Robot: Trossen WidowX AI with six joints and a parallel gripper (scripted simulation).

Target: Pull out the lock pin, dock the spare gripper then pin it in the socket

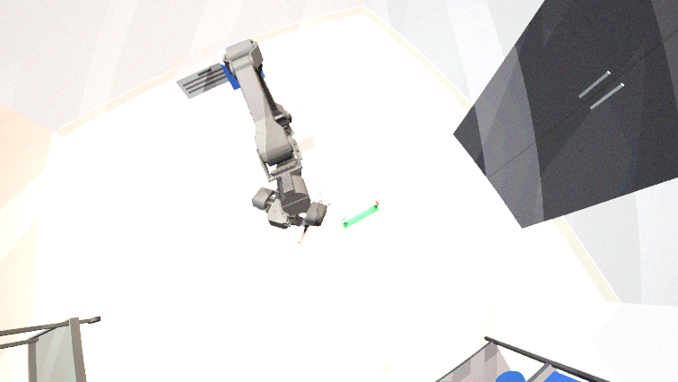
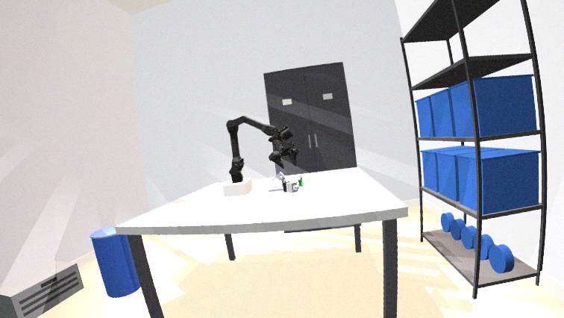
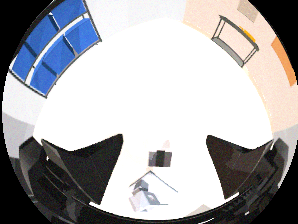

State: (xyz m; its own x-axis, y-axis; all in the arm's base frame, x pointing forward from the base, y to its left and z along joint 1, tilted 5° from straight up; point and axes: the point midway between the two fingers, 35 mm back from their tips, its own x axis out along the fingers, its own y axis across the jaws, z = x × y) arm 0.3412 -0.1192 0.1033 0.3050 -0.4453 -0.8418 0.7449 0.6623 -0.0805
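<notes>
Right now my gripper tip is 12 cm above the spare gripper. Also, from my gripper tip: mount (12 cm to the left, 9 cm below, 8 cm behind); translucent green bar (22 cm to the left, 12 cm below, 5 cm ahead).
</notes>
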